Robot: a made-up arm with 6 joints.
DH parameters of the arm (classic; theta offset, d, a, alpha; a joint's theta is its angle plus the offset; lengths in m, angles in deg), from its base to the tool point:
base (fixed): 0 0 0 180
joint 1: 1.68 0 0.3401 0
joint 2: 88.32 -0.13 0.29 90
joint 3: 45 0 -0.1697 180
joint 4: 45 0.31 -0.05 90
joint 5: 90 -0.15 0.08 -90
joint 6: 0 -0.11 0.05 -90
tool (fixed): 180 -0.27 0 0
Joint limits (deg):
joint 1: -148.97..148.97
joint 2: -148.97..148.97
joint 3: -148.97..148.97
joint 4: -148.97..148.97
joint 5: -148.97..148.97
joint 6: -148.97..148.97
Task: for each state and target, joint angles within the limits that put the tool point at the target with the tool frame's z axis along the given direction. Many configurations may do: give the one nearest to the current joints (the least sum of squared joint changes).
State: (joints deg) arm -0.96 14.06 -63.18 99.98 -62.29 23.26
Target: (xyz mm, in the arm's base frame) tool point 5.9 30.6 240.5 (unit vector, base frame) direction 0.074 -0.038 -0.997
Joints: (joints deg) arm 2.89 4.28 -48.33 128.40 -47.46 6.64
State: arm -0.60 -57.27 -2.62 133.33 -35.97 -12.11
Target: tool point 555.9 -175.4 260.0 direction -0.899 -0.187 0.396
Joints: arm -15.77 -58.41 12.71 110.69 -49.92 -41.31
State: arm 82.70 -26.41 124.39 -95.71 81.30 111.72
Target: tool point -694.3 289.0 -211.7 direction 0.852 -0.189 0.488
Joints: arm 111.38 -2.21 124.79 -81.12 95.83 93.45
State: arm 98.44 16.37 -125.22 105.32 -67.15 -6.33
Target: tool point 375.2 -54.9 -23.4 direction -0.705 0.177 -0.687
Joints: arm 79.01 55.88 -97.52 102.63 -43.19 30.69
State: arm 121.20 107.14 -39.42 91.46 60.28 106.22
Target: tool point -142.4 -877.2 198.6 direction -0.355 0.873 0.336
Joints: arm 140.54 120.70 -6.90 74.60 18.12 74.64
